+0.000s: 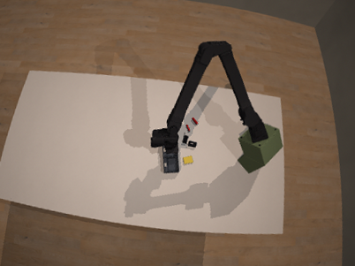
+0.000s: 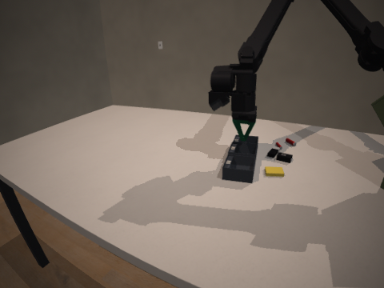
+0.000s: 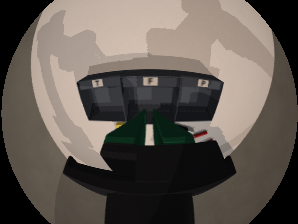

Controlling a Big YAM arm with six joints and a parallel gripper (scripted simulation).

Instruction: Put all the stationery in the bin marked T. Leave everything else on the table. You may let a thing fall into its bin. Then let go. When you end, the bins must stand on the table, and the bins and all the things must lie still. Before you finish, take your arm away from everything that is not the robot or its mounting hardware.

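Now: the three joined bins 60 mm below my hand. From my hand the other things lie so: black item (110 mm behind, 70 mm to the right, 70 mm below); yellow block (90 mm behind, 80 mm below, 70 mm to the left).
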